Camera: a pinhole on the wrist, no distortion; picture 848 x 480 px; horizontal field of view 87.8 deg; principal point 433.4 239.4 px. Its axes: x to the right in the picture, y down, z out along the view. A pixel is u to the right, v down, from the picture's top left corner.
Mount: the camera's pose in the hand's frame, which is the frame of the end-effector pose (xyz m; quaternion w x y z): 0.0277 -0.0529 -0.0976 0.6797 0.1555 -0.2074 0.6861
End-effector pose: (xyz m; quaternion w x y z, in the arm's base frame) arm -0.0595 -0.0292 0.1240 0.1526 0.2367 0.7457 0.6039
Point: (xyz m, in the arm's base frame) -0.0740 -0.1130 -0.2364
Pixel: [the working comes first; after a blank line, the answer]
In the camera's frame: -0.2196 0.0707 0.2489

45 365
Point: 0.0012 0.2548 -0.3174
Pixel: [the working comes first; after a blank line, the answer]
In the camera's frame: -0.0509 -0.0851 0.5567

393 172
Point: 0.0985 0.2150 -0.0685
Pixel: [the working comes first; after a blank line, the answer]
In the camera's frame: 0.1513 0.0088 0.4041

598 249
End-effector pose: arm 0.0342 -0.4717 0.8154 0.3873 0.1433 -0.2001 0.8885
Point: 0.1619 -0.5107 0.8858
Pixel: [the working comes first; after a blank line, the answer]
In the camera's frame: 0.0666 0.0930 0.1897

588 455
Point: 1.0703 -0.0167 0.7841
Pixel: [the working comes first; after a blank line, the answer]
In the camera's frame: -0.8703 0.4278 0.4892

outside the picture
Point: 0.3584 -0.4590 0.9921
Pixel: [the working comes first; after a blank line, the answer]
In the camera's frame: -0.0655 0.1376 0.3718

356 403
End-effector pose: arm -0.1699 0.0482 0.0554 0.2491 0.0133 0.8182 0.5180
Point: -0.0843 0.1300 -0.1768
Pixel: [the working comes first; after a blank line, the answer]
In the camera's frame: 0.0280 -0.0335 0.3060

474 191
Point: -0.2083 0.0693 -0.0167
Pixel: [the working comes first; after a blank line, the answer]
In the camera's frame: 0.0689 -0.0491 0.0992

740 22
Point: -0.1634 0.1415 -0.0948
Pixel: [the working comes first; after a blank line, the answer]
In the camera's frame: 0.0831 -0.0689 0.2121

606 96
